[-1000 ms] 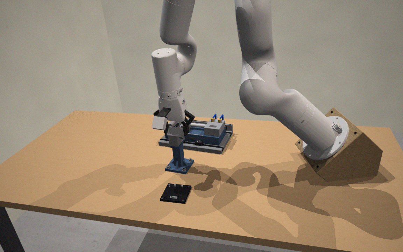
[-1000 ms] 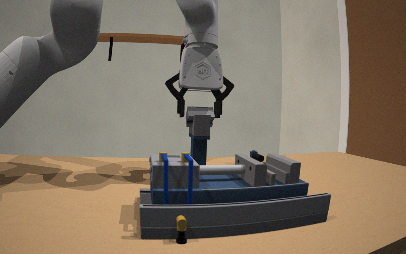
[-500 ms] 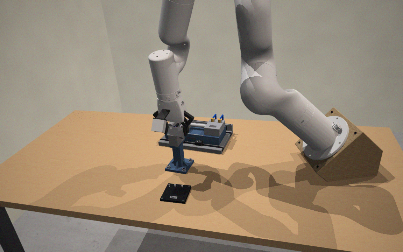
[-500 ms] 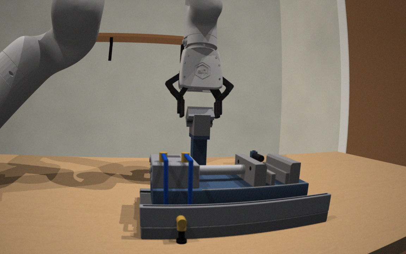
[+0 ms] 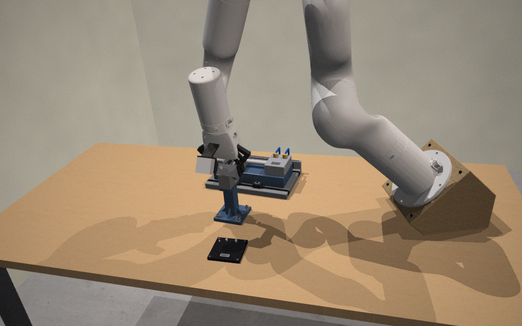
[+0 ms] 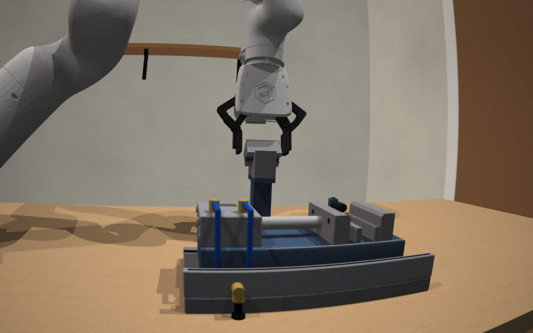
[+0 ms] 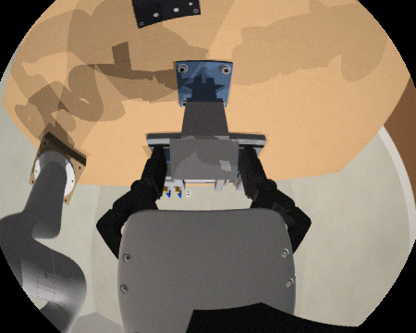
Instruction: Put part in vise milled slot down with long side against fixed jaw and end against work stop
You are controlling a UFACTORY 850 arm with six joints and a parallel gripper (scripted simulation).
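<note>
My hand is 1 cm to the left of the part and 2 cm above it. Also, from my hand: black infeed plate 9 cm behind, 15 cm to the left, 16 cm below; then cylinder rod 3 cm ahead, 21 cm to the right, 9 cm below; then work stop 11 cm ahead, 15 cm to the right, 8 cm below.
</note>
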